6 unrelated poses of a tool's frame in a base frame.
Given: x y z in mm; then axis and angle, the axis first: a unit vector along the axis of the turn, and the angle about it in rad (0 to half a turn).
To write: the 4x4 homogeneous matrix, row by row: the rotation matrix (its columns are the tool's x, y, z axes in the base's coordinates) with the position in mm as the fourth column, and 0 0 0 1 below. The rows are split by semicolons. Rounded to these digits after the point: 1 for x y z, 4 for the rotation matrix.
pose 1, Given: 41.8, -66.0, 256.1, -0.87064, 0.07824, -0.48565, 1.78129
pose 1, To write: 0.7075, 0.3926, 0.5877, 41.8; -0.5573, -0.2015, 0.8055, -66.0; 0.4347, -0.8974, 0.0762, 256.1; 0, 0, 0, 1
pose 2, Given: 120.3, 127.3, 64.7, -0.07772, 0.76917, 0.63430, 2.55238
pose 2, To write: -0.8203, -0.4620, 0.3372, 120.3; 0.2430, 0.2521, 0.9367, 127.3; -0.5177, 0.8503, -0.0945, 64.7; 0, 0, 0, 1
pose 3, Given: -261.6, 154.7, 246.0, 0.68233, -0.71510, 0.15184, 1.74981
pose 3, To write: 0.3704, -0.7242, -0.5816, -261.6; -0.4254, 0.4244, -0.7993, 154.7; 0.8257, 0.5435, -0.1509, 246.0; 0, 0, 0, 1
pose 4, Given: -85.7, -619.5, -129.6, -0.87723, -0.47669, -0.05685, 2.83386
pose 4, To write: 0.5499, 0.8339, -0.0470, -85.7; 0.7995, -0.5092, 0.3186, -619.5; 0.2418, -0.2128, -0.9467, -129.6; 0, 0, 0, 1
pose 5, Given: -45.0, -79.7, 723.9, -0.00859, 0.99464, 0.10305, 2.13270
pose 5, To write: -0.5327, -0.1003, 0.8403, -45.0; 0.0741, 0.9836, 0.1644, -79.7; -0.8431, 0.1498, -0.5165, 723.9; 0, 0, 0, 1
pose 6, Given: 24.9, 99.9, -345.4, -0.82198, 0.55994, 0.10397, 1.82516
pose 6, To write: 0.5940, -0.6767, 0.4350, 24.9; -0.4755, 0.1408, 0.8684, 99.9; -0.6489, -0.7227, -0.2381, -345.4; 0, 0, 0, 1
